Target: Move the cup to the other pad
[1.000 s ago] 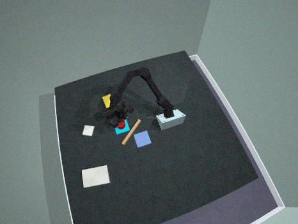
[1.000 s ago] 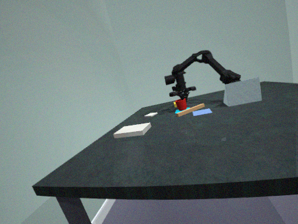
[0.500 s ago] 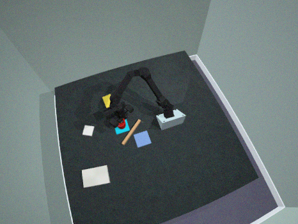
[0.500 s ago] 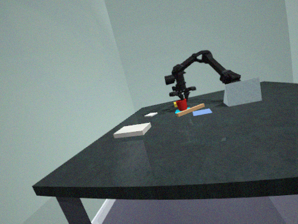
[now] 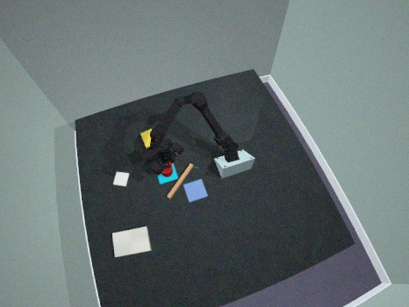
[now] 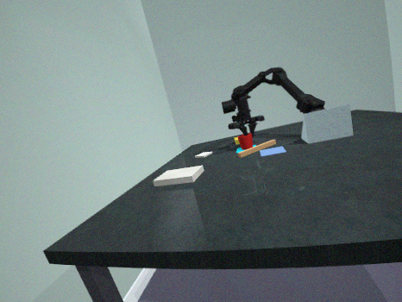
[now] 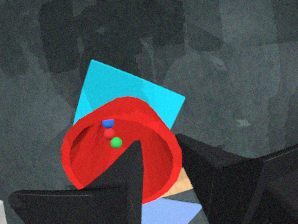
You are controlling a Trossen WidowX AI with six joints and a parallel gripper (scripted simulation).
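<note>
Right now the cyan pad is 30 mm ahead of my gripper tip, 20 mm to the left of it and 60 mm below it. The rest, counted from my gripper tip: white tile (280 mm ahead, 50 mm below); yellow block (90 mm ahead, 210 mm to the right, 40 mm below); wooden stick (40 mm behind, 80 mm to the left, 50 mm below).
</note>
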